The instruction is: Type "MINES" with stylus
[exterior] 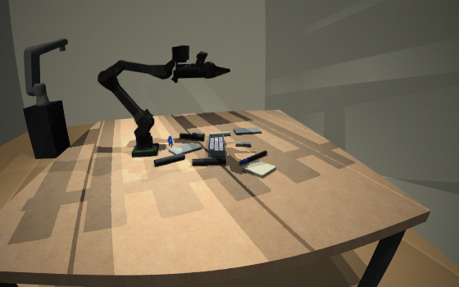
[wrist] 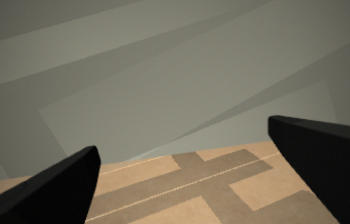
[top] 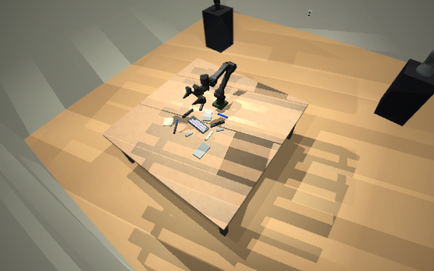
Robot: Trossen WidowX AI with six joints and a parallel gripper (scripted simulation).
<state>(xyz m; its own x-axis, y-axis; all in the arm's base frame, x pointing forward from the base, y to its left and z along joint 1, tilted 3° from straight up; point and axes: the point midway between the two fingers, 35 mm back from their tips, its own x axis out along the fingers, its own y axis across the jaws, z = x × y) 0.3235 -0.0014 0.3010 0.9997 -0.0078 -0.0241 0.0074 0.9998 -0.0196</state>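
My gripper tip is 250 mm past the blue stylus, 60 mm to the right of it and 310 mm above it. From my gripper tip the other things lie so: blue pen (50 mm ahead, 150 mm to the right, 310 mm below); then grey slab (180 mm behind, 10 mm to the right, 310 mm below); then white cylinder (20 mm behind, 150 mm to the left, 310 mm below).
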